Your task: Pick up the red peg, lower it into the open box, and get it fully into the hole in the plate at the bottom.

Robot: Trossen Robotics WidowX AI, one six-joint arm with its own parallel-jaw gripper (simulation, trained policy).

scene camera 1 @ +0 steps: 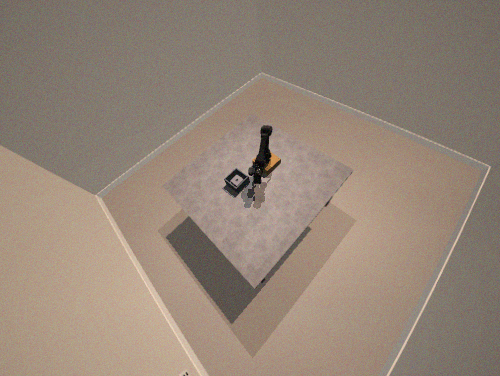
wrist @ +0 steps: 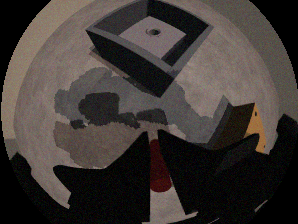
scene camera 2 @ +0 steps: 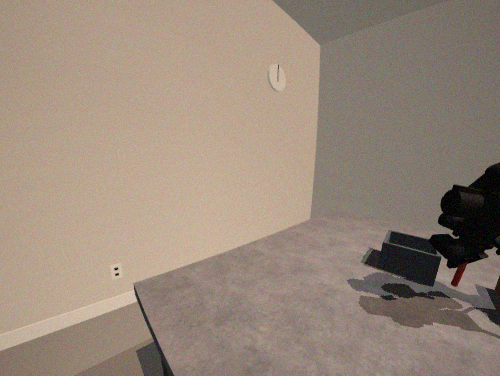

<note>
I see my gripper point(scene camera 2: 450, 267), a dark box point(scene camera 2: 421, 264) and a light plate point(wrist: 159, 38).
My gripper also shows in the wrist view point(wrist: 152, 135).
</note>
